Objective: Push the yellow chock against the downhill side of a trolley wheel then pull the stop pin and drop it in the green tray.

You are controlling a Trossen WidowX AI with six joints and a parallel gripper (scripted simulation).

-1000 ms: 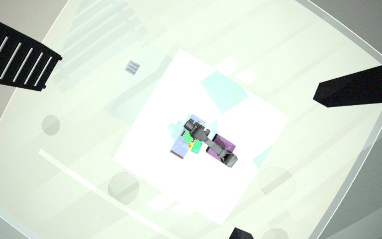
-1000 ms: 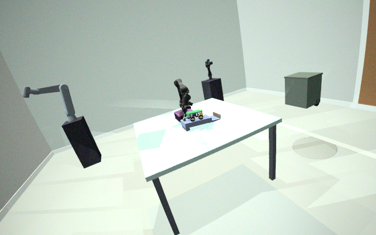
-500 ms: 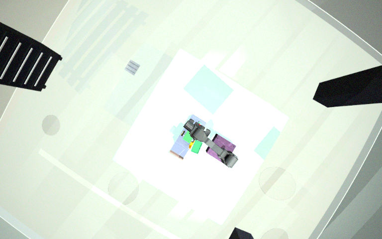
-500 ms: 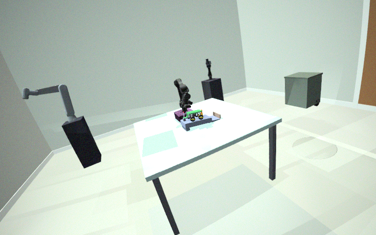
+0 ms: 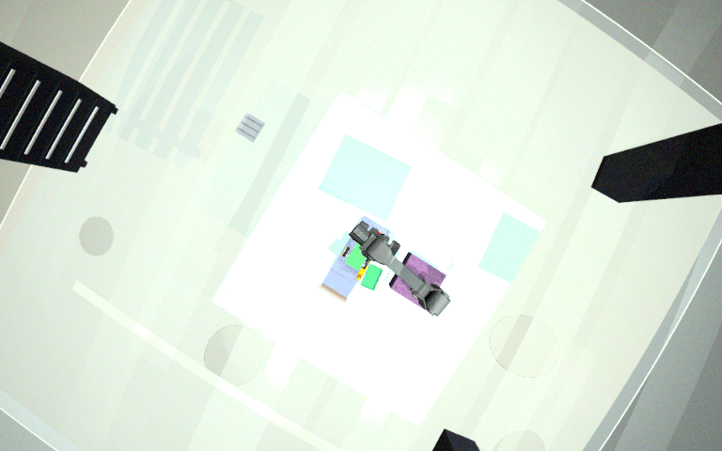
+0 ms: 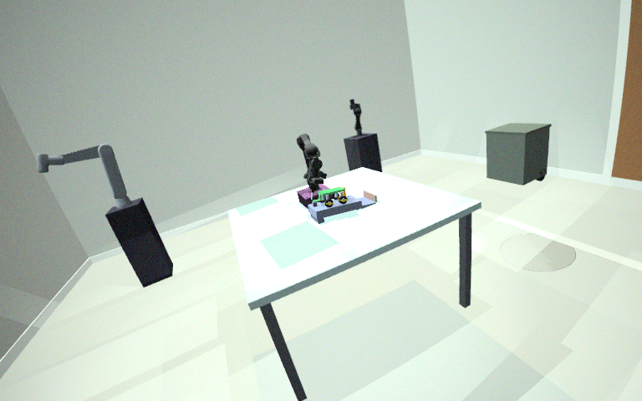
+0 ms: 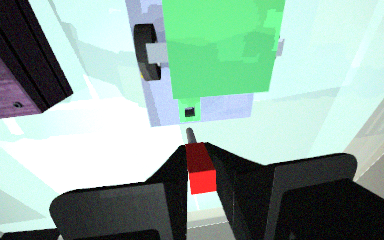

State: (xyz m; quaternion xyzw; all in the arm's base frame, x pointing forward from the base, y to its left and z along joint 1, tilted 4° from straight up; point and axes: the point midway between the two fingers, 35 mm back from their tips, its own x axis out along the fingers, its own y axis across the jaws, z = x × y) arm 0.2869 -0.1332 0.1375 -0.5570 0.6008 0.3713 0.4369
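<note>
The green tray is 220 mm to the left of my gripper tip, 180 mm below it and 80 mm behind it. Also, from my gripper tip: trolley 110 mm to the left, 60 mm below, 30 mm ahead; red-headed stop pin right at my gripper tip; ramp 130 mm below, 110 mm to the left, 30 mm ahead.
</note>
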